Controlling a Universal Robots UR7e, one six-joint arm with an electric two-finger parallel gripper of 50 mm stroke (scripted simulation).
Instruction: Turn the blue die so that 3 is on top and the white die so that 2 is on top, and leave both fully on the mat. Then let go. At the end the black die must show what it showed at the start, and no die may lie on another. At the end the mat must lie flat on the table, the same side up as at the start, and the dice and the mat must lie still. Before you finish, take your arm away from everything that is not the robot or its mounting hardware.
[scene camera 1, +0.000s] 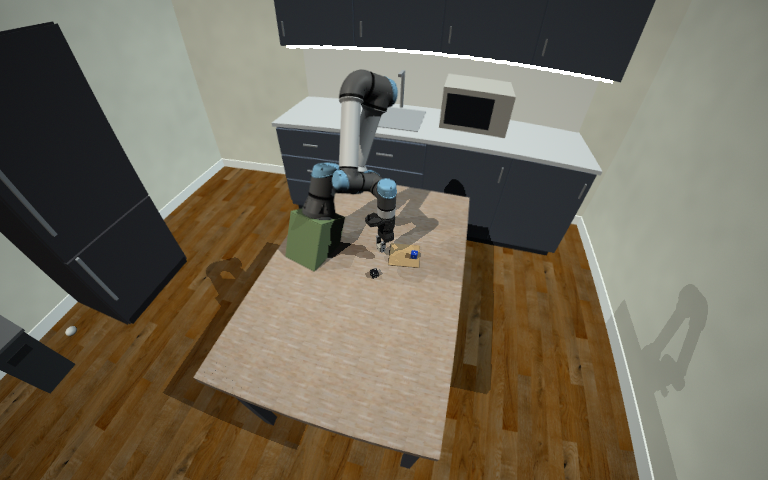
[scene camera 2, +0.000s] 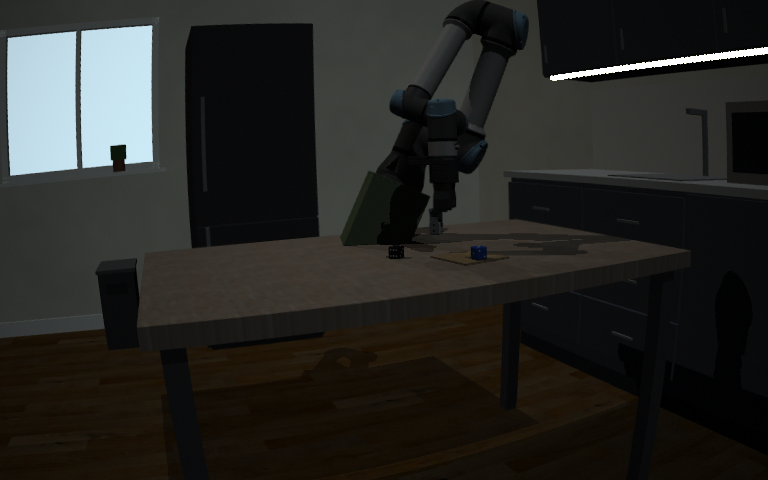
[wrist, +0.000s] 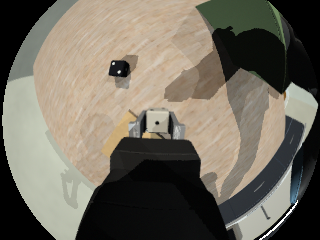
I see my gripper (scene camera 2: 436, 232).
My gripper is seen too in the wrist view (wrist: 157, 117).
